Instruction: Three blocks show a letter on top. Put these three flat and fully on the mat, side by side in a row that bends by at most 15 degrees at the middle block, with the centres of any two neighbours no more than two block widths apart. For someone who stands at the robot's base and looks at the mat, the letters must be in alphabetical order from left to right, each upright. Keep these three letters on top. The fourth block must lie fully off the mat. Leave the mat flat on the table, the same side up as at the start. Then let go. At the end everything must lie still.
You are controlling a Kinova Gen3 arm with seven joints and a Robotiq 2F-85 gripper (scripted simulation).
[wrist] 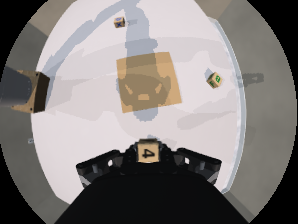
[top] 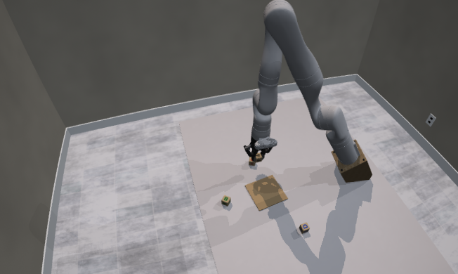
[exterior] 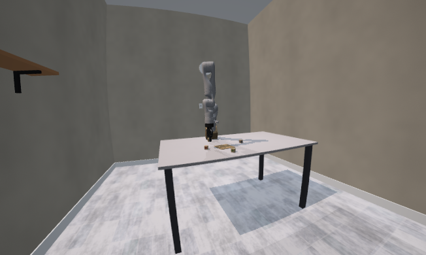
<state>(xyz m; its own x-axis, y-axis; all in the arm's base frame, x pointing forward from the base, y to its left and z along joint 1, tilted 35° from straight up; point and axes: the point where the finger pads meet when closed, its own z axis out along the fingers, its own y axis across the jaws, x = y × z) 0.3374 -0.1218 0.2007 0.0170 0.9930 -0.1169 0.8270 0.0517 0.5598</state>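
My gripper is now 14 cm to the right of the tan mat and 8 cm above it. The rest, counted from my hand: block: right at my hand.
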